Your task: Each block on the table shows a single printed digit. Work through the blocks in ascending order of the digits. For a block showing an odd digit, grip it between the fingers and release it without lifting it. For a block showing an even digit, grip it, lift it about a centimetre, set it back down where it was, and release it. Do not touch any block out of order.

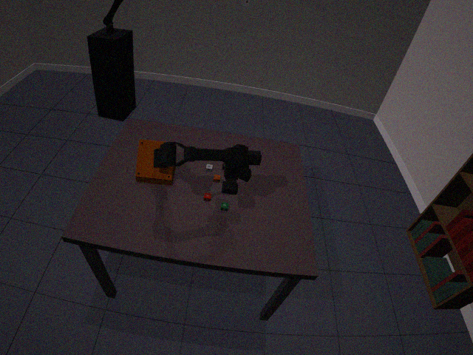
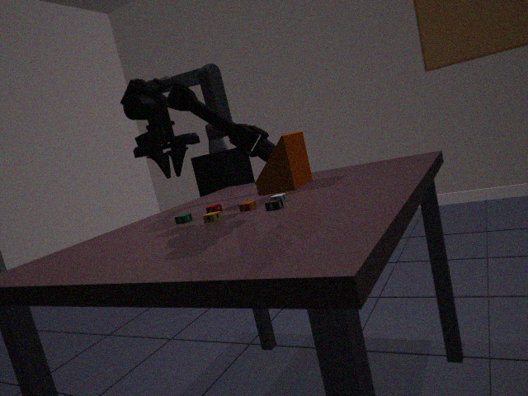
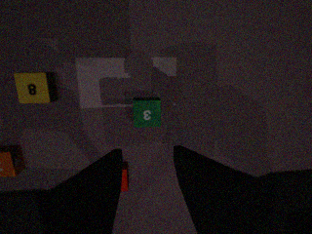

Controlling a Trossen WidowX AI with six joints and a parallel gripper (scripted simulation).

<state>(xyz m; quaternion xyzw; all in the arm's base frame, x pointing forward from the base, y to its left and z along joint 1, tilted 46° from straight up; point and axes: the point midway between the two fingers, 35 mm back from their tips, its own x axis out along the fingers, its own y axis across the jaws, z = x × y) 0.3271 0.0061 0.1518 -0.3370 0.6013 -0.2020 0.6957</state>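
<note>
My gripper tip is 9 cm past the red block, 3 cm to the right of it and 11 cm above it. Also, from my gripper tip: yellow block 2 cm ahead, 12 cm to the left, 11 cm below; then orange block 8 cm behind, 16 cm to the left, 11 cm below; then green block 11 cm below.
</note>
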